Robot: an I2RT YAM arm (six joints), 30 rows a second.
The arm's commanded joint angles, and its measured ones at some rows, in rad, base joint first. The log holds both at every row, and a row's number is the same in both.
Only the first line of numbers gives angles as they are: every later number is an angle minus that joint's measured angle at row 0.
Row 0, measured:
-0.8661, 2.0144, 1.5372, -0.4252, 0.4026, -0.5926
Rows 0 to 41, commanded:
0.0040, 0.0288, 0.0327, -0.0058, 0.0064, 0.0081
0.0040, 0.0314, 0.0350, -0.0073, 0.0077, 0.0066
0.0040, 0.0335, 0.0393, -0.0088, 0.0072, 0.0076
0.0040, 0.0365, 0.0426, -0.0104, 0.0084, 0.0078
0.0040, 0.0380, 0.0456, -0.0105, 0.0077, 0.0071
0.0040, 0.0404, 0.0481, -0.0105, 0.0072, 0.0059
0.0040, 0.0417, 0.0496, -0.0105, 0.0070, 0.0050
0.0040, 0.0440, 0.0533, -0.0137, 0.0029, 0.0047
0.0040, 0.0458, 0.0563, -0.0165, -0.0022, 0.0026
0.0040, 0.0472, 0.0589, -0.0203, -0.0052, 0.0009
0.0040, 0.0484, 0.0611, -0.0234, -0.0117, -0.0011
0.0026, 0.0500, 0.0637, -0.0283, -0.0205, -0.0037
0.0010, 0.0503, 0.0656, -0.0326, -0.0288, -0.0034
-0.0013, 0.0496, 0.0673, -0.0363, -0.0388, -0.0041
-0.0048, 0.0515, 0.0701, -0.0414, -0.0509, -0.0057
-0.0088, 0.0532, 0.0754, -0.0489, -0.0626, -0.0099
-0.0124, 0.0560, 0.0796, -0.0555, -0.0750, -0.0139
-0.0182, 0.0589, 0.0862, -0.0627, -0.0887, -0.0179
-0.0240, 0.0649, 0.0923, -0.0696, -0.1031, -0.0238
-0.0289, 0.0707, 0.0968, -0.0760, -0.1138, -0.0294
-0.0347, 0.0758, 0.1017, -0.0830, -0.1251, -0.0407
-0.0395, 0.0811, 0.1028, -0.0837, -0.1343, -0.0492
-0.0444, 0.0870, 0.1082, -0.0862, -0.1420, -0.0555
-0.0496, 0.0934, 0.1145, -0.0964, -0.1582, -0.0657
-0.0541, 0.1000, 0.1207, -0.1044, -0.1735, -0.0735
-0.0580, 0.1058, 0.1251, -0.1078, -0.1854, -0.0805
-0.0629, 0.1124, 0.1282, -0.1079, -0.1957, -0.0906
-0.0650, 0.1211, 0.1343, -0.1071, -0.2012, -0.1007
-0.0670, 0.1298, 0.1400, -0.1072, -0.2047, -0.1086
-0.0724, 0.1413, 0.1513, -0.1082, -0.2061, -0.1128
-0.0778, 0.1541, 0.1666, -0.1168, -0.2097, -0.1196
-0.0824, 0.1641, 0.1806, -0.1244, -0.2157, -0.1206
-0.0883, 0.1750, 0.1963, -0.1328, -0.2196, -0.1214
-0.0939, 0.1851, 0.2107, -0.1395, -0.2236, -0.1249
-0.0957, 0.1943, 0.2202, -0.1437, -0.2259, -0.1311
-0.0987, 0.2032, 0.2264, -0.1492, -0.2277, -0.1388
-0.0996, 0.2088, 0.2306, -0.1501, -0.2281, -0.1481
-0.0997, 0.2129, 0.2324, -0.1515, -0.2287, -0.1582
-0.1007, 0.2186, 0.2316, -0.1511, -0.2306, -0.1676
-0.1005, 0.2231, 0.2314, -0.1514, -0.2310, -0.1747
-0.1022, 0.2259, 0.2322, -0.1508, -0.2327, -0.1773
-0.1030, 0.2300, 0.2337, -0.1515, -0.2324, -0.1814
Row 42, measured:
-0.0981, 0.2041, 0.2151, -0.1224, -0.2018, -0.1442
